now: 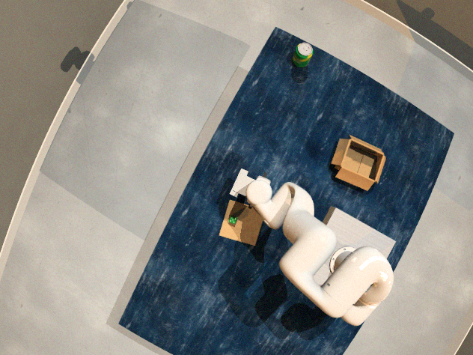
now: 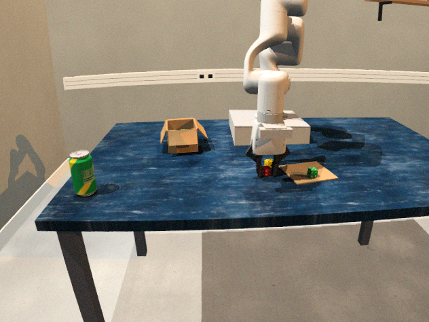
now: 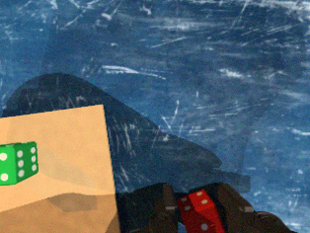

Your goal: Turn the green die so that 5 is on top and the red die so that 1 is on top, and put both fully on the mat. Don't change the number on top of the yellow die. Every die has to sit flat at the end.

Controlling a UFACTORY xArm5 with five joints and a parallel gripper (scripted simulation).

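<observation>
Now: the red die 10 mm below my hand and 10 mm behind it. From my hand the other things lie so: mat 130 mm to the left, 20 mm below, 10 mm ahead; then yellow die 60 mm behind, 30 mm to the left, 10 mm below; then green die 130 mm to the left, 50 mm ahead.
</observation>
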